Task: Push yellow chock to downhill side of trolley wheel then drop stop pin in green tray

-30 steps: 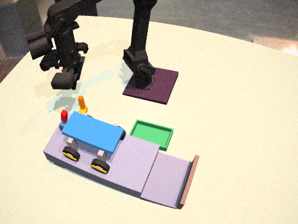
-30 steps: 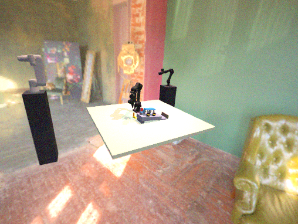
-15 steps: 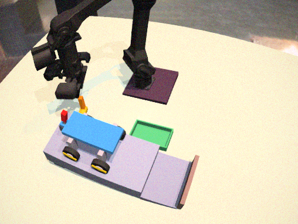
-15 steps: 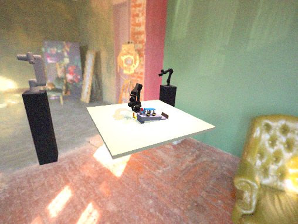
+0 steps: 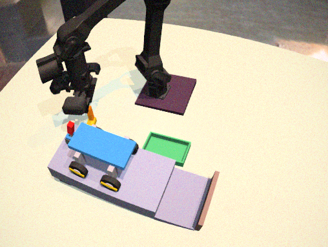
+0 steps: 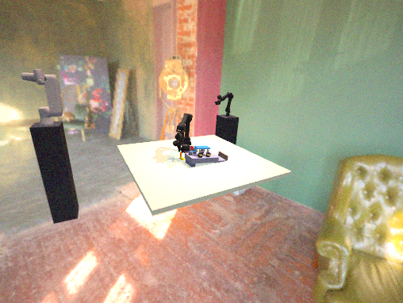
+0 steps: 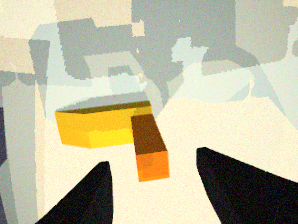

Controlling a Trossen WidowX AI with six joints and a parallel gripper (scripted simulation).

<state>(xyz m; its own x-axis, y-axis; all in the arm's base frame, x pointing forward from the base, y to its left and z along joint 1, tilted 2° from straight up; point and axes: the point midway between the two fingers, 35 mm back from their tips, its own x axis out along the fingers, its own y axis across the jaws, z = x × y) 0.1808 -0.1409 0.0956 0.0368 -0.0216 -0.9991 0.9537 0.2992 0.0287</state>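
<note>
Right now my gripper tip is 40 mm above the yellow chock, 20 mm short of it and 10 mm to the right of it. Also, from my gripper tip: ramp: 160 mm to the left, 150 mm ahead, 20 mm below; red-headed stop pin: 140 mm ahead, 70 mm above, 50 mm to the left; trolley: 150 mm to the left, 150 mm ahead, 50 mm above.
</note>
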